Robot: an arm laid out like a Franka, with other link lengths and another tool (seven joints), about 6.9 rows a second.
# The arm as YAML. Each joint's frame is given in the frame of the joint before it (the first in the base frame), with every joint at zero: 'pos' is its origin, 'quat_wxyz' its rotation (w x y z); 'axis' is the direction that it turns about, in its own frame. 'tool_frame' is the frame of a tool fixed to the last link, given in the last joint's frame.
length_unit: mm
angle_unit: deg
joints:
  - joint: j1
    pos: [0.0, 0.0, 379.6]
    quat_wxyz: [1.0, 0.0, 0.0, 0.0]
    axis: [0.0, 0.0, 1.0]
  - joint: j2
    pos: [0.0, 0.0, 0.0]
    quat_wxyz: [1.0, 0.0, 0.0, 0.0]
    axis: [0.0, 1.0, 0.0]
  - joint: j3
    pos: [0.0, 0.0, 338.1]
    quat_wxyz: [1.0, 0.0, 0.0, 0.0]
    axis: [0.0, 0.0, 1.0]
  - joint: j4
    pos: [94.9, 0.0, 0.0]
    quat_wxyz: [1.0, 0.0, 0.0, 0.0]
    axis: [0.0, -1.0, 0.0]
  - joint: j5
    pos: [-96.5, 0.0, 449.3]
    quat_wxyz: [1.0, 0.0, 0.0, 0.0]
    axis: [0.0, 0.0, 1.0]
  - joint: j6
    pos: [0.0, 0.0, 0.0]
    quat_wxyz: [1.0, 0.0, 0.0, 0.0]
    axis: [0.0, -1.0, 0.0]
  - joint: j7
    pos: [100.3, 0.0, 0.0]
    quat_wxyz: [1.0, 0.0, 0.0, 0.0]
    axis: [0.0, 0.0, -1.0]
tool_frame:
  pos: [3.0, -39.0, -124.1]
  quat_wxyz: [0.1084, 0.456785, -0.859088, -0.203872]
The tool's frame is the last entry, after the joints.
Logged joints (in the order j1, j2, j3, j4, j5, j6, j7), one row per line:
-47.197, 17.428, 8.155, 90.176, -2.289, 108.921, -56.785
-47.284, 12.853, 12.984, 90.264, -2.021, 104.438, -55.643
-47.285, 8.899, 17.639, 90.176, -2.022, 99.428, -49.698
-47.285, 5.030, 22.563, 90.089, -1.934, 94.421, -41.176
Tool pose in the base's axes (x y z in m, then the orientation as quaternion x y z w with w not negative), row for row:
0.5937, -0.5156, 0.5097, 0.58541, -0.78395, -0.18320, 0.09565
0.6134, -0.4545, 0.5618, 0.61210, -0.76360, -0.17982, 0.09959
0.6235, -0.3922, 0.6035, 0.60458, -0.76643, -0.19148, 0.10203
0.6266, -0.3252, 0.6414, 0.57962, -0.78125, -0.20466, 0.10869
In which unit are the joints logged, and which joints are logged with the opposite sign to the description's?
The joints are logged in degrees. Opposite sign: j4, j5.
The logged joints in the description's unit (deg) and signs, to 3 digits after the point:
-47.197, 17.428, 8.155, -90.176, 2.289, 108.921, -56.785
-47.284, 12.853, 12.984, -90.264, 2.021, 104.438, -55.643
-47.285, 8.899, 17.639, -90.176, 2.022, 99.428, -49.698
-47.285, 5.030, 22.563, -90.089, 1.934, 94.421, -41.176

